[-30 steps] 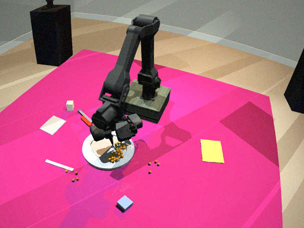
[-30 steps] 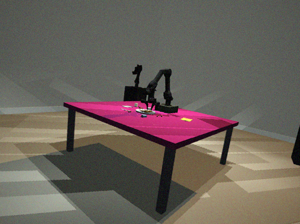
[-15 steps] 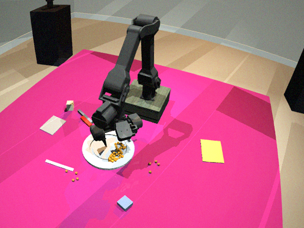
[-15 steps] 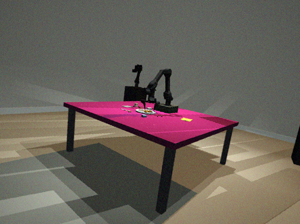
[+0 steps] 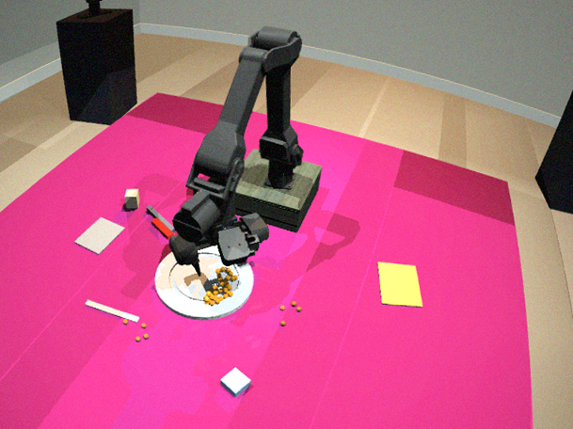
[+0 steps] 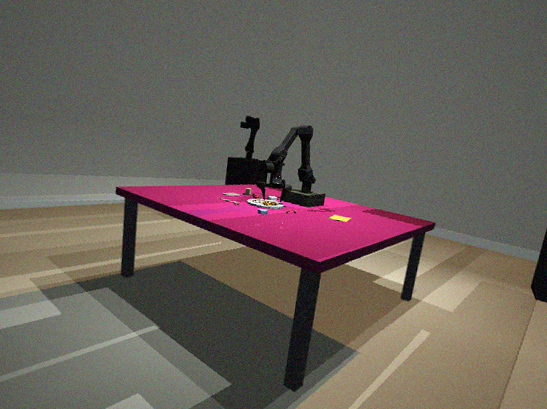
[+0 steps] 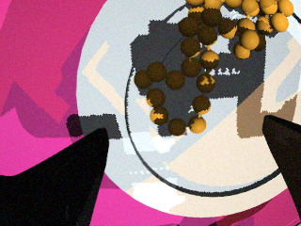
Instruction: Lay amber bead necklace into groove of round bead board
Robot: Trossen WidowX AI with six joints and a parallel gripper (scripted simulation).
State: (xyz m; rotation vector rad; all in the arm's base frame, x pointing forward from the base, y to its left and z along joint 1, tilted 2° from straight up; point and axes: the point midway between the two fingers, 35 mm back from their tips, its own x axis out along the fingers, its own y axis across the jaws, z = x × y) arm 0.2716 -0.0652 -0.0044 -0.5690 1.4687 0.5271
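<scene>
Right now the round bead board is 3 cm to the right of my gripper tip, 2 cm ahead of it and 1 cm below it. From my gripper tip the other things lie so: white block (13 cm behind, 8 cm to the right, 1 cm below); then red-handled tool (18 cm to the right, 11 cm behind, 2 cm below); then white strip (18 cm to the right, 16 cm ahead, 2 cm below).
</scene>
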